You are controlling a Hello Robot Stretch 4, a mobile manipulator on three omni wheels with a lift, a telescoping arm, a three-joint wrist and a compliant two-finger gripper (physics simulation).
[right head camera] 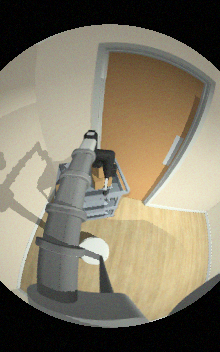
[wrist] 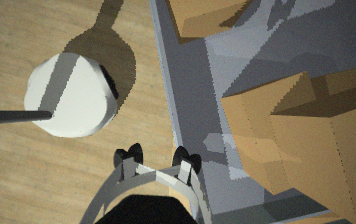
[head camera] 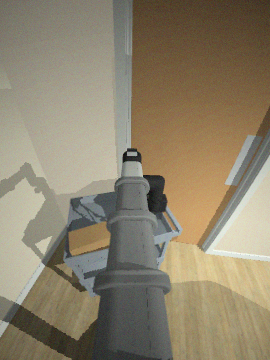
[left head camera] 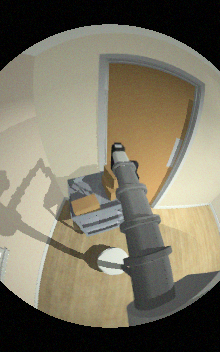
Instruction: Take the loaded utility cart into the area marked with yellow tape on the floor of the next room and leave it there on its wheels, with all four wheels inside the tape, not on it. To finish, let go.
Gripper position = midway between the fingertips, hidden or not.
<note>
I see my gripper [wrist: 158, 157] and a door [head camera: 193, 76].
The door also shows in the right head camera view [right head camera: 148, 106] and in the left head camera view [left head camera: 148, 110].
</note>
